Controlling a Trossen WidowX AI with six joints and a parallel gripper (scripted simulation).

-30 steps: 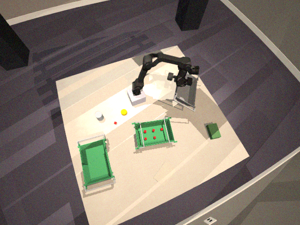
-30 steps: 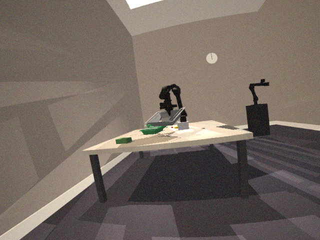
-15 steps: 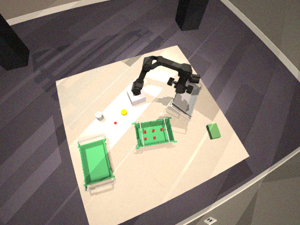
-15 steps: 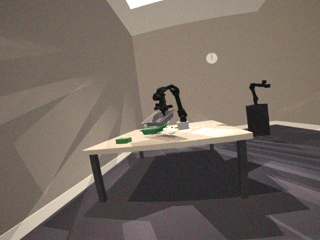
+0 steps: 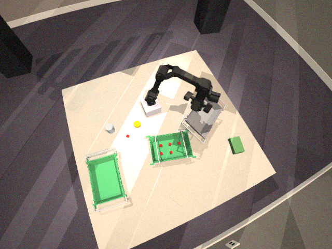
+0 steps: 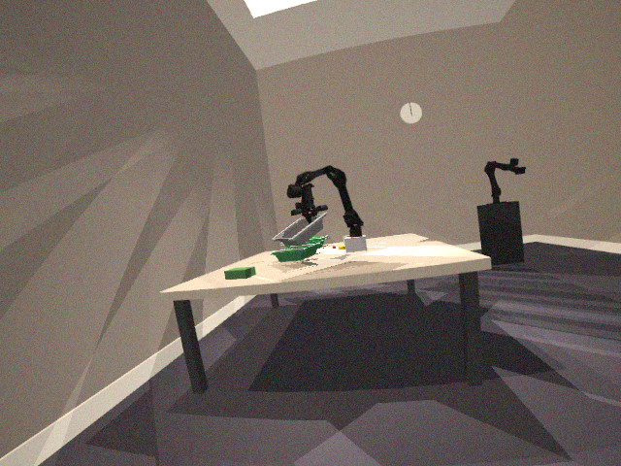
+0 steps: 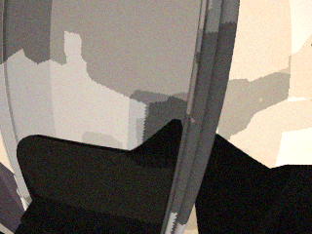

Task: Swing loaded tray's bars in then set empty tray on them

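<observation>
Right now my gripper tip is 60 mm short of the grey tray, 60 mm to the right of it and 10 mm above it. Also, from my gripper tip: red cube 20 mm ahead, 490 mm to the right, 170 mm below; then green block 300 mm ahead, 260 mm to the left, 160 mm below; then yellow disc 60 mm behind, 410 mm to the right, 170 mm below.
</observation>
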